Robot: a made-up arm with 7 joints.
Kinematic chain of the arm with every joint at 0, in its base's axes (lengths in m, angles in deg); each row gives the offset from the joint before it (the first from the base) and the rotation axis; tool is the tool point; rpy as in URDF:
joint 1: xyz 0 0 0.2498 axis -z
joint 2: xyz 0 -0.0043 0.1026 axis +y
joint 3: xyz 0 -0.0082 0.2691 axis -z
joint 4: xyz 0 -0.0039 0.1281 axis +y
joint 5: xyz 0 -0.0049 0.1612 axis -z
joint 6: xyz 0 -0.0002 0.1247 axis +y
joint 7: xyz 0 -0.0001 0.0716 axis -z
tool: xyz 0 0 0 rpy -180 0 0
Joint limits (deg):
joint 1: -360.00..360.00
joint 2: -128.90..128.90
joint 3: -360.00..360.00
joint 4: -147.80..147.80
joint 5: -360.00..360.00
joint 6: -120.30..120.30
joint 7: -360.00..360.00
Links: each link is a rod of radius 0.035 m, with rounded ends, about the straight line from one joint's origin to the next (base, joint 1, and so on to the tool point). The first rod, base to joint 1, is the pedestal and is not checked.
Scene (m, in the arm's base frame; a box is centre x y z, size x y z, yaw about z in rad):
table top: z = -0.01
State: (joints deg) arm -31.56 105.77 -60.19 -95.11 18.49 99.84 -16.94
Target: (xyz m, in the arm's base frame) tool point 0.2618 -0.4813 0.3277
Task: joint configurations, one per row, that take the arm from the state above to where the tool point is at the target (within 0.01 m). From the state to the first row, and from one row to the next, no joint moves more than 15 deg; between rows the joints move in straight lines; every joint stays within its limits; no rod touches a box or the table.
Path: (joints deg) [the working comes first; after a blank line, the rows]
Joints at the target: 29.09 102.46 -68.20 -91.39 20.34 88.91 -16.94
Straight joint move there: clear.

1: -19.43 105.11 -61.79 -94.37 18.86 97.65 -16.94
2: -7.30 104.44 -63.40 -93.62 19.23 95.47 -16.94
3: 4.83 103.78 -65.00 -92.88 19.60 93.28 -16.94
4: 16.96 103.12 -66.60 -92.13 19.97 91.10 -16.94
5: 29.09 102.46 -68.20 -91.39 20.34 88.91 -16.94

